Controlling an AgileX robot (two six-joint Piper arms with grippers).
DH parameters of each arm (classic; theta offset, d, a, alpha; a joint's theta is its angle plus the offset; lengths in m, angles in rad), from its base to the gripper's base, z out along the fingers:
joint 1: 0 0.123 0 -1.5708
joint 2: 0.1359 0 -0.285 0
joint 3: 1.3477 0 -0.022 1.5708
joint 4: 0 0.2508 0 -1.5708
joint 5: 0 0 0.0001 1.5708
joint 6: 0 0.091 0 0
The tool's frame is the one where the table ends.
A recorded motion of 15 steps. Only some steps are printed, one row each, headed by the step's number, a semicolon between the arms.
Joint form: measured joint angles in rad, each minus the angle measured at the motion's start. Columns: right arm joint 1, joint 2, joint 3, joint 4, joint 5, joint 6; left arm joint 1, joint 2, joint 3, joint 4, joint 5, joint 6.
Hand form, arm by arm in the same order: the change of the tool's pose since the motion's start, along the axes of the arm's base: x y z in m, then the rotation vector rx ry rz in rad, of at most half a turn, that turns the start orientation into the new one. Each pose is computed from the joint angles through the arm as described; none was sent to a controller.
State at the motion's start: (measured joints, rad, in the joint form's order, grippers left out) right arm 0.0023 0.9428 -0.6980 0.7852 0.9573 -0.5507; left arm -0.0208 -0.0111 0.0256 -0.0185 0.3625 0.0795
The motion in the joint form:
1: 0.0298 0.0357 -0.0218 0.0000 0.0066 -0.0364; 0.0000 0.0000 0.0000 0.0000 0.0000 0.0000
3: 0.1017 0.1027 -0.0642 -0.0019 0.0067 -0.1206; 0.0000 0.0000 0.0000 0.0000 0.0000 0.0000
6: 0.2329 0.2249 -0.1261 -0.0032 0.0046 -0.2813; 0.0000 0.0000 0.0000 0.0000 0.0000 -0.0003
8: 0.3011 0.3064 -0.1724 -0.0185 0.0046 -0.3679; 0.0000 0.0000 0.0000 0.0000 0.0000 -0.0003
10: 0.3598 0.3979 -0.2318 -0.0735 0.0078 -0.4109; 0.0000 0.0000 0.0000 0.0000 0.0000 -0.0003
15: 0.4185 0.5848 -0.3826 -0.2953 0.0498 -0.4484; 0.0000 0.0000 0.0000 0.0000 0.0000 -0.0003
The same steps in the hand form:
1: 0.0058 0.0052 0.0004 -0.0163 -0.0028 0.0586; 0.0000 0.0000 0.0000 0.0000 0.0000 0.0000
3: 0.0163 0.0184 0.0010 -0.0553 -0.0296 0.1877; 0.0000 0.0000 0.0000 0.0000 0.0000 0.0000
6: 0.0320 0.0471 -0.0052 -0.1194 -0.0761 0.4290; 0.0000 0.0000 0.0000 -0.0003 0.0000 0.0001
8: 0.0426 0.0646 -0.0107 -0.1631 -0.1018 0.5637; 0.0000 0.0000 0.0000 -0.0003 0.0000 0.0001
10: 0.0557 0.0809 -0.0187 -0.2271 -0.1039 0.6760; 0.0000 0.0000 0.0000 -0.0003 0.0000 0.0001
15: 0.0905 0.0987 -0.0379 -0.4399 -0.0830 0.8703; 0.0000 0.0000 0.0000 -0.0003 0.0000 0.0001

